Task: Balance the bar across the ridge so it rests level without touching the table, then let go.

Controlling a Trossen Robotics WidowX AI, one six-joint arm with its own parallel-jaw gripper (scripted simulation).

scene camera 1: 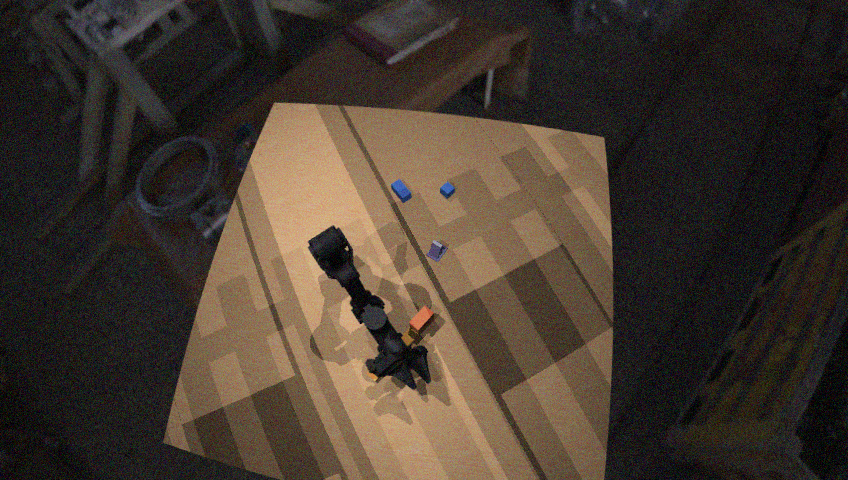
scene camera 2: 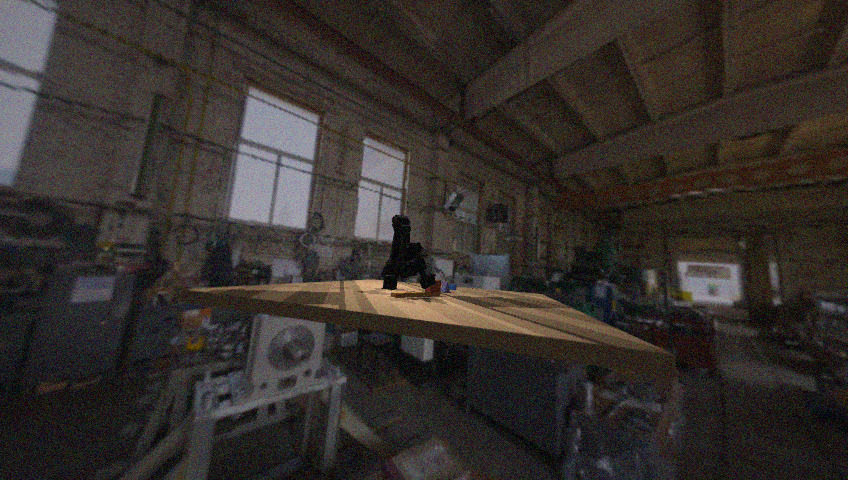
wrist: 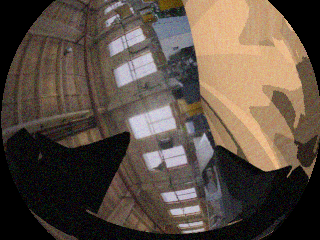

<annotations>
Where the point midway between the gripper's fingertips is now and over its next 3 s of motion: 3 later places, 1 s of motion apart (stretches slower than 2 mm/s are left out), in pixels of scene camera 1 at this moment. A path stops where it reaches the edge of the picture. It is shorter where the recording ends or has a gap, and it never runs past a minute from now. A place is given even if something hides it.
My gripper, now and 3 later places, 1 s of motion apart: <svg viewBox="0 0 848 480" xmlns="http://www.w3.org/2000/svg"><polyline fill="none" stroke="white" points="422,385 435,396 432,383 410,349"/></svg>
</annotations>
